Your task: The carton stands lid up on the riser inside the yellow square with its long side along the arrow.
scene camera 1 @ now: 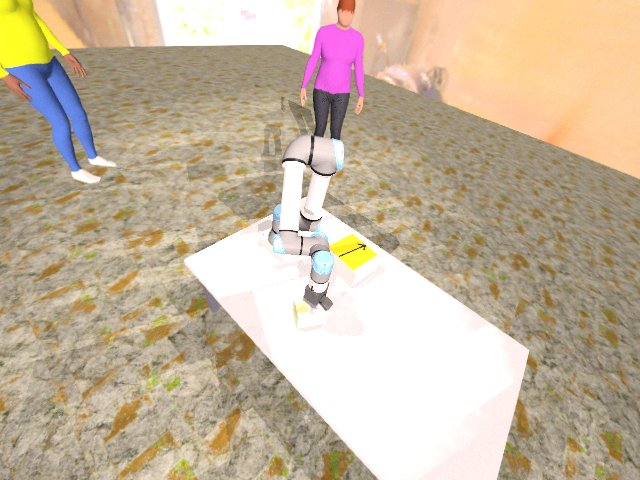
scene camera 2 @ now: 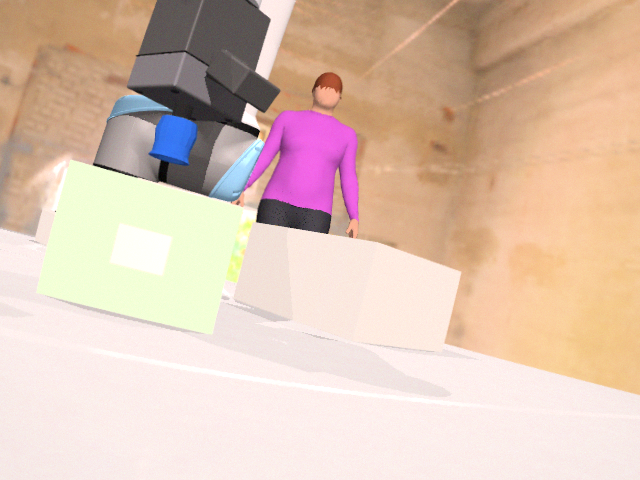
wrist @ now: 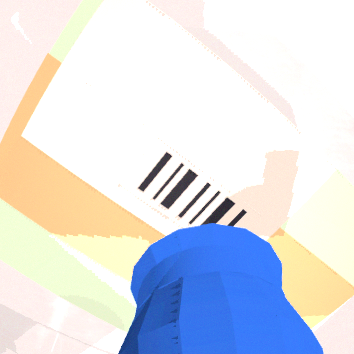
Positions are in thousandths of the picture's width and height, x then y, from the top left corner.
pale green carton: scene camera 1 477, 659; scene camera 2 187, 507; wrist 371, 363
riser: scene camera 1 552, 543; scene camera 2 570, 607; not seen in the wrist view (out of frame)
